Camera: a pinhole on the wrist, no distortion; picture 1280 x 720 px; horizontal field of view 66.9 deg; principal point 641.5 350.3 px. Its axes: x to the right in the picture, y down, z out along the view. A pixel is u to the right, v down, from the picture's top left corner.
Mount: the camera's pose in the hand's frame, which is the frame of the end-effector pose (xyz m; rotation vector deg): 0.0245 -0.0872 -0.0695 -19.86 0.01 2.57
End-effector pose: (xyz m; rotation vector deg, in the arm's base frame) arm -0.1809 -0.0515 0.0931 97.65 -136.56 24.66
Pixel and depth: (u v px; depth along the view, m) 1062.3 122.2 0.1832
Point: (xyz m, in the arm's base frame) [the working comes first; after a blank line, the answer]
In the camera's frame: 0.0796 -0.0431 0.1832

-0.1539 -0.2026 0.0235
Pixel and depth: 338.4 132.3 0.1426
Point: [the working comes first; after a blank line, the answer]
In the camera's frame: -0.0446 -0.0321 0.1426

-0.1058 -0.0806 0.0247
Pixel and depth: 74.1 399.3 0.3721
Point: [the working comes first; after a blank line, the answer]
In the camera's frame: -0.2179 0.0188 0.3721

-0.1552 0.0461 -0.2338
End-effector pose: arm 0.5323 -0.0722 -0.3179 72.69 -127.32 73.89
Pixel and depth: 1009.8 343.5 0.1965
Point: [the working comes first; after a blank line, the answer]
In the camera's frame: 0.0747 -0.0014 0.1965

0.5113 -0.2229 -0.3137
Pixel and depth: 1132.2 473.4 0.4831
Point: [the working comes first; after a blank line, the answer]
In the camera's frame: 0.2447 0.0614 0.4831

0.3299 -0.4769 -0.4461
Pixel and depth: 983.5 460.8 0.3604
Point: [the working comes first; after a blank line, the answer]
In the camera's frame: 0.1272 0.0411 0.3604

0.4298 -0.3410 -0.4178
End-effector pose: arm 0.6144 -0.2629 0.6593 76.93 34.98 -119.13
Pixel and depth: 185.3 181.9 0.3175
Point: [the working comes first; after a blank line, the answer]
In the camera's frame: -0.1495 -0.0552 0.3175

0.4662 -0.3697 0.8730
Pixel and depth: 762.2 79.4 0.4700
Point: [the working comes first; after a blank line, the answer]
In the camera's frame: 0.0586 -0.1314 0.4700

0.2819 -0.5184 0.7455
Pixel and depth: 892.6 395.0 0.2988
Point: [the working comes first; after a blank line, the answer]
In the camera's frame: 0.0774 0.0138 0.2988

0.4690 -0.4417 0.6462
